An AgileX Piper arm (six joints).
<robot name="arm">
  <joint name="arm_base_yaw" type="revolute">
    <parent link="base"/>
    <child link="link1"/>
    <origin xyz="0 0 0.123"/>
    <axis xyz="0 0 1"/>
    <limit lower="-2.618" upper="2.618"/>
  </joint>
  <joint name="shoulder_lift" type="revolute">
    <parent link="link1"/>
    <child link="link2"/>
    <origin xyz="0 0 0" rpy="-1.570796 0 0"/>
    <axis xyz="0 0 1"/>
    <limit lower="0" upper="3.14"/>
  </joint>
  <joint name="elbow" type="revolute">
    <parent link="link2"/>
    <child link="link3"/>
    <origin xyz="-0.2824 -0.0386 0"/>
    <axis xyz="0 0 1"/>
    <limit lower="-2.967" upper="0"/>
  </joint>
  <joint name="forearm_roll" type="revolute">
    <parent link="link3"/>
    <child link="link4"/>
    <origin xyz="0.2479 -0.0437 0" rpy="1.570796 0 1.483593"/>
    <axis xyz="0 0 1"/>
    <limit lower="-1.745" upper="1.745"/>
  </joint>
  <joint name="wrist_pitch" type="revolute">
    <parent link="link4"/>
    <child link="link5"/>
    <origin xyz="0 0 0" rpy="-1.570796 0 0"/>
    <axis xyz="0 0 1"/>
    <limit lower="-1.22" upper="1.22"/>
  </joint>
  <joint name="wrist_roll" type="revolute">
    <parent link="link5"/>
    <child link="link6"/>
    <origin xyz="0 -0.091 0" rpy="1.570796 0 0"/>
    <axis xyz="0 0 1"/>
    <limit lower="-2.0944" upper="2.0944"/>
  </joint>
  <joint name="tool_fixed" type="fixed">
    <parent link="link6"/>
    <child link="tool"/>
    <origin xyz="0 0 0"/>
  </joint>
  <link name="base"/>
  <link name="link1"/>
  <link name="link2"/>
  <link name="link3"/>
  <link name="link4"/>
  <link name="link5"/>
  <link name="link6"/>
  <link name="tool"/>
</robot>
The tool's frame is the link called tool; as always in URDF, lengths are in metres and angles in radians.
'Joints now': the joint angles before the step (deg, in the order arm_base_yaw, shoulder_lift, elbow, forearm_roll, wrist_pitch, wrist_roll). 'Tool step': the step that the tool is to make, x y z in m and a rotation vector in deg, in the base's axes. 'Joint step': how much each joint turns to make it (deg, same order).
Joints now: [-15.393 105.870 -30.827 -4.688 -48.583 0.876]
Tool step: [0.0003 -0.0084 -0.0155 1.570 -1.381 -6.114]
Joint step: [-0.008 4.368 0.008 6.558 -5.281 -0.259]
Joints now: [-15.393 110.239 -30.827 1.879 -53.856 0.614]
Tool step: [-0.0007 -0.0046 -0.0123 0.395 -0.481 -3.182]
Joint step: [-0.044 3.295 -0.013 3.197 -3.648 -0.050]
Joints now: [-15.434 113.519 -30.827 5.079 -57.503 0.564]
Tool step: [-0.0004 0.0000 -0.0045 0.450 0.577 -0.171]
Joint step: [-0.002 0.889 0.003 0.059 -0.194 0.305]
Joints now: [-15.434 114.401 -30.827 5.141 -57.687 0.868]
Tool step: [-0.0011 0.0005 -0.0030 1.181 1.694 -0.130]
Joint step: [-0.007 0.013 0.005 -0.056 1.979 0.568]
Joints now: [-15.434 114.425 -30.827 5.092 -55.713 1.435]
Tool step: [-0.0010 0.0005 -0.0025 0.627 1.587 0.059]
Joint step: [0.004 0.004 0.004 -0.046 1.699 0.048]
